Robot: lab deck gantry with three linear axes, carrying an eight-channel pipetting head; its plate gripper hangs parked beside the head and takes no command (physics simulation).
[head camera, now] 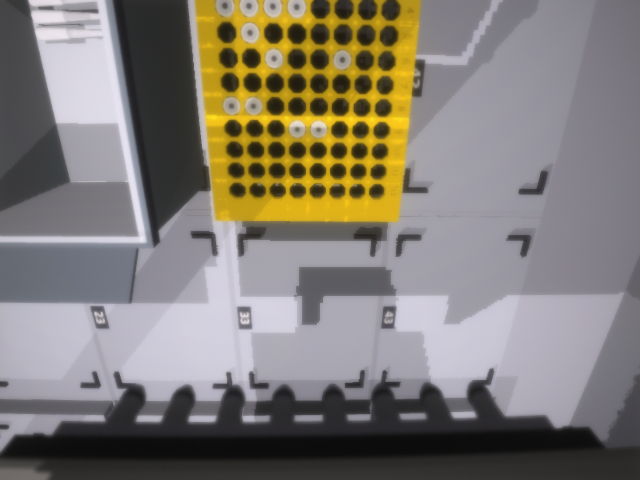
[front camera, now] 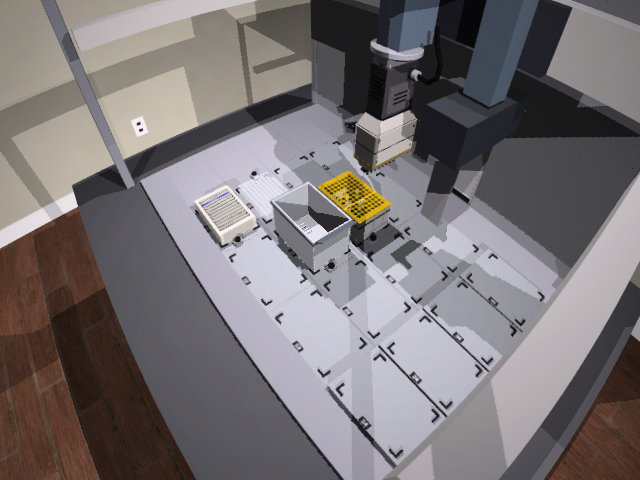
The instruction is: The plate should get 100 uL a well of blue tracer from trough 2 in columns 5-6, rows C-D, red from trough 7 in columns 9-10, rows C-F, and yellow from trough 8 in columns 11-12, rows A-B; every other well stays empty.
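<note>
The pipetting head (front camera: 385,139) (head camera: 310,439) hangs high behind the tip rack in the front view. Its nozzles (head camera: 333,400) look bare. The yellow tip rack (front camera: 354,198) (head camera: 305,206) has several white tips scattered among many dark holes. The trough reservoir (front camera: 224,214) is a cream tray with narrow channels; a blue line shows in one near its far end. Red and yellow liquid cannot be made out. The pale plate (front camera: 262,193) lies beside it, partly hidden by the bin; its wells are too small to read. The plate gripper (front camera: 455,195) hangs right of the head, fingers apart, empty.
An open grey bin (front camera: 330,250) (head camera: 67,271) stands between the plate and the rack, its walls rising above the deck; white tips (head camera: 67,20) lie inside. Marked deck positions extend toward the front right. A tall dark wall (front camera: 547,196) borders the deck.
</note>
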